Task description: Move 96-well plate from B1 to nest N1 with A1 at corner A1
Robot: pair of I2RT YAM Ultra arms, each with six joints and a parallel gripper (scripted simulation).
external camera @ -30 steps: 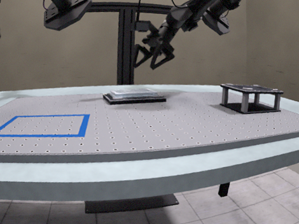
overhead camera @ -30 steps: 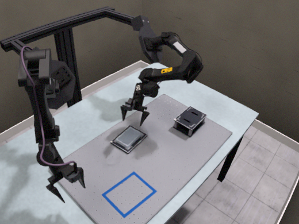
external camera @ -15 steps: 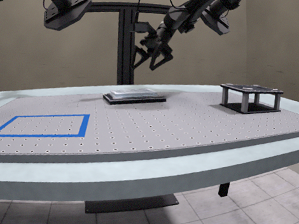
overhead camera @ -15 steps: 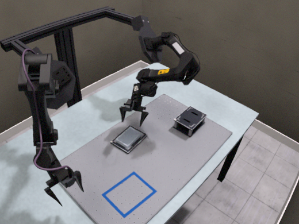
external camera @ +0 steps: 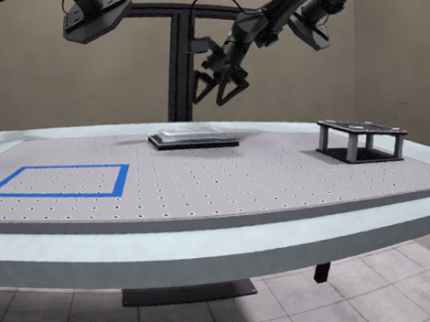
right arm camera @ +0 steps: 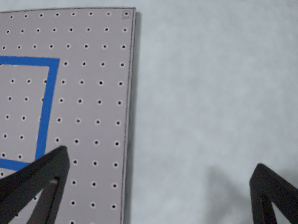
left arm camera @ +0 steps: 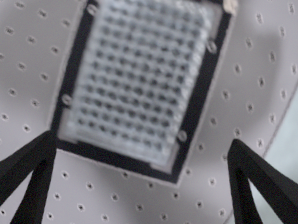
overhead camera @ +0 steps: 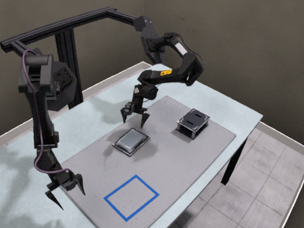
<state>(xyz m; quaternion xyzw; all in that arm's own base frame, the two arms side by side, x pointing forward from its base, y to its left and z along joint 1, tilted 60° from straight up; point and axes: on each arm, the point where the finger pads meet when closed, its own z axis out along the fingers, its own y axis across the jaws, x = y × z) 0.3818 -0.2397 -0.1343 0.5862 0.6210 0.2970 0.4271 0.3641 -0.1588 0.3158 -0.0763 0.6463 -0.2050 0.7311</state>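
Right now my left hand is 30 mm short of the white 96-well plate, 40 mm to the left of it and 70 mm above it.
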